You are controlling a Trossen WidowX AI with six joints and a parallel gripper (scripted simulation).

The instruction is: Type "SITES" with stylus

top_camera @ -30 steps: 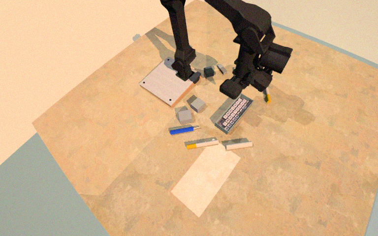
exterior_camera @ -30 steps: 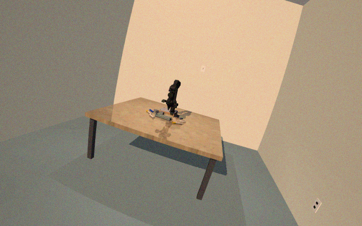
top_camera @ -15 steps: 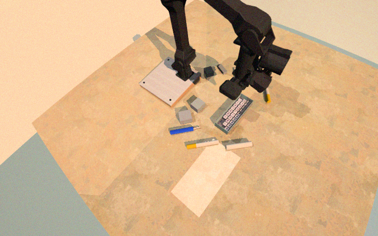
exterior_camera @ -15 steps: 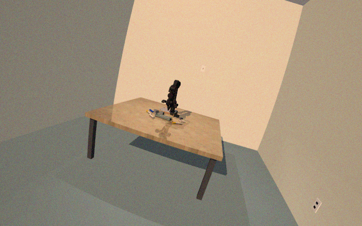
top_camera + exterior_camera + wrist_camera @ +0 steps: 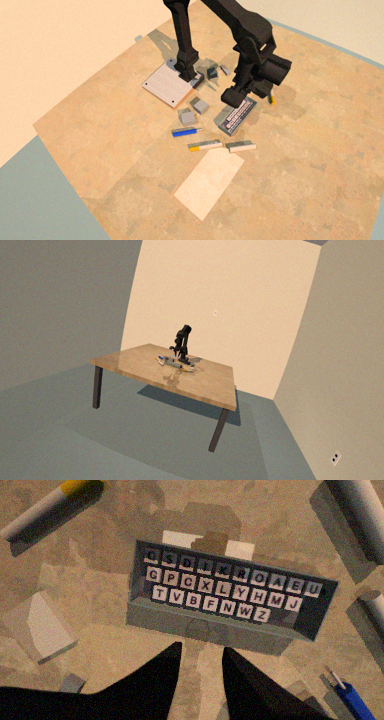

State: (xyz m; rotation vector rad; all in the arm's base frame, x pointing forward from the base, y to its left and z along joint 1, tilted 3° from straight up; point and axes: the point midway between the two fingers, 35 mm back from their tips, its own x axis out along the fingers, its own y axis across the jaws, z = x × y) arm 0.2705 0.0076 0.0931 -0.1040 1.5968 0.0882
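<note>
Now: gripper tip 6 cm past the blue stylus, 19 cm to the left of it and 9 cm above it. Also, from my gripper tip: pale stick: 12 cm ahead, 12 cm to the right, 8 cm below; pale pad: 8 cm behind, 19 cm to the left, 9 cm below.
</note>
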